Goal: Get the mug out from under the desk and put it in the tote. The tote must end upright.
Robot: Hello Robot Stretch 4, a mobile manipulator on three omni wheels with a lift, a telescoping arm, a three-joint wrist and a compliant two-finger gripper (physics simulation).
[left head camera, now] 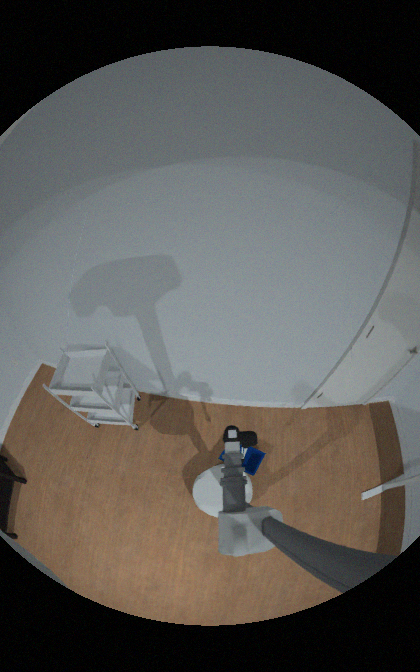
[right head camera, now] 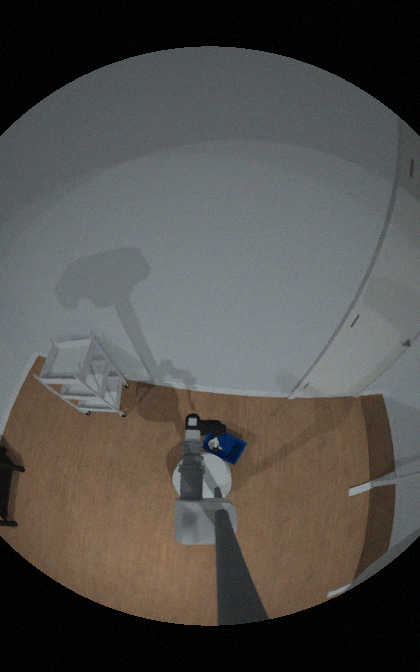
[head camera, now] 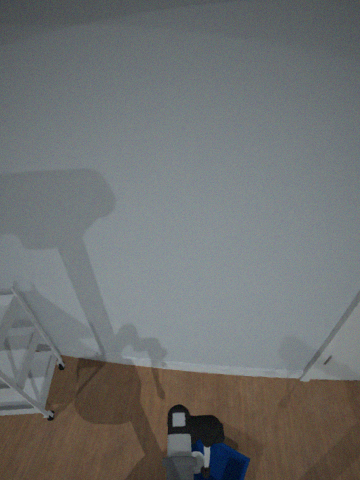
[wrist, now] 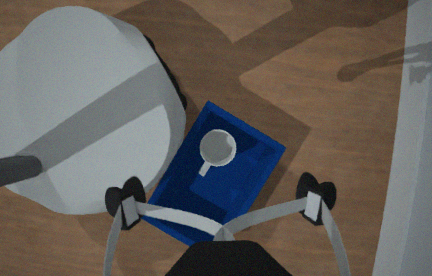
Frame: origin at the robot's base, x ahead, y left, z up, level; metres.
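Seen in the pictures: gripper, fingertip midpoint: (head camera: pixel 203 446) (wrist: pixel 220 191); robot's base, link origin: (right head camera: pixel 203 477).
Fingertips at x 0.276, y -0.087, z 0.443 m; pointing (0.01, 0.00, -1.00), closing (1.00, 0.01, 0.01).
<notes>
Offsets run from my fingertips to a thing's top centre. "spot": to the spot under its first point.
The white mug {spot: 0.006 m ahead, 0.003 m left, 0.459 m down} (wrist: pixel 218 147) stands upright inside the blue tote in the wrist view, its opening facing up and its handle toward the lower left. The tote {0.011 m back, 0.066 m right, 0.350 m down} (wrist: pixel 246 125) (head camera: pixel 225 461) (left head camera: pixel 256 459) (right head camera: pixel 234 444) stands upright on the floor beside my base. My gripper (wrist: pixel 220 191) is open, its two fingertips wide apart with nothing between them. It hangs above the tote, with the mug lower down and apart from the fingers. In the head view my wrist hides part of the tote. I cannot make out a desk for certain.
My round white base (wrist: pixel 90 100) (left head camera: pixel 206 492) stands close beside the tote. A white cart (left head camera: pixel 72 390) (right head camera: pixel 60 379) stands at the left by the wall. A pale door (left head camera: pixel 367 370) (right head camera: pixel 357 360) is at the right. A dark piece of furniture (left head camera: pixel 6 495) shows at the left edge.
</notes>
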